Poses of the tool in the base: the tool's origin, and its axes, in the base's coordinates. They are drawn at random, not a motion.
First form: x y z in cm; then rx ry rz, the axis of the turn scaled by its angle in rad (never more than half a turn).
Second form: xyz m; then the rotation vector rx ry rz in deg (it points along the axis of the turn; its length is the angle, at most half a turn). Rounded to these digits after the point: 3 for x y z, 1 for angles.
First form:
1: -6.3, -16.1, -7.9, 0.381, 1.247, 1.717
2: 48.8, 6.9, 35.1, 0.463, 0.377, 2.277
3: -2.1, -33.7, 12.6, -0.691, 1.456, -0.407
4: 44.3, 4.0, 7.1, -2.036, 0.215, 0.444
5: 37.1, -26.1, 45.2, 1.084, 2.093, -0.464
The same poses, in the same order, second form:
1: -0.063, -0.161, -0.079, 21.8, 71.4, 98.4
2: 0.488, 0.069, 0.351, 26.5, 21.6, 130.5
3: -0.021, -0.337, 0.126, -39.6, 83.4, -23.3
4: 0.443, 0.040, 0.071, -116.7, 12.3, 25.4
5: 0.371, -0.261, 0.452, 62.1, 119.9, -26.6
